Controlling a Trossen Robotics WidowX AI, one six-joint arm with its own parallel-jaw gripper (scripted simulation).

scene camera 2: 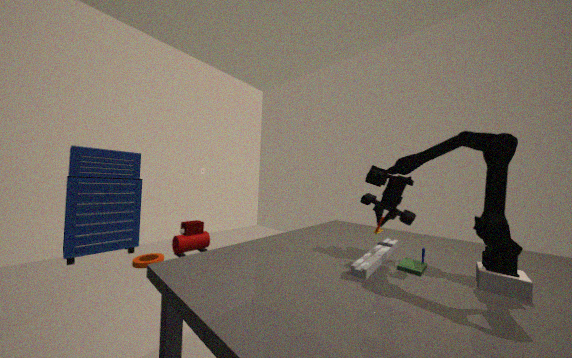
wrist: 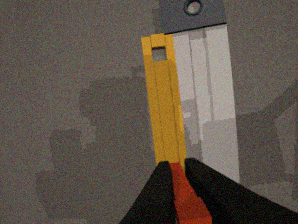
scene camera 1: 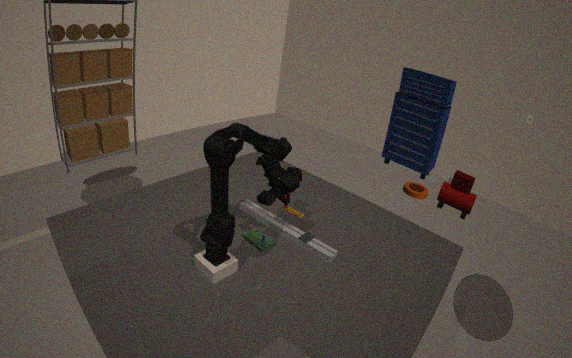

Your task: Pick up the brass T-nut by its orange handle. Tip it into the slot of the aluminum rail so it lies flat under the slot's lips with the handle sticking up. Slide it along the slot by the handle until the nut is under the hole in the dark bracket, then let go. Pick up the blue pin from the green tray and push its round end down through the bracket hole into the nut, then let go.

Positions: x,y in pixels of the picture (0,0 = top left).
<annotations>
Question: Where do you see an aluminum rail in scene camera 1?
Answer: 306,240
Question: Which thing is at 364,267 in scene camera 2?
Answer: An aluminum rail.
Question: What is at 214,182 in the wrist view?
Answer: My gripper.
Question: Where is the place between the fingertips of my gripper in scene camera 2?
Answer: At 379,225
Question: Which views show my gripper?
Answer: Scene camera 2, the wrist view and scene camera 1: all of them.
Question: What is my gripper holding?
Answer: A brass T-nut.
</annotations>
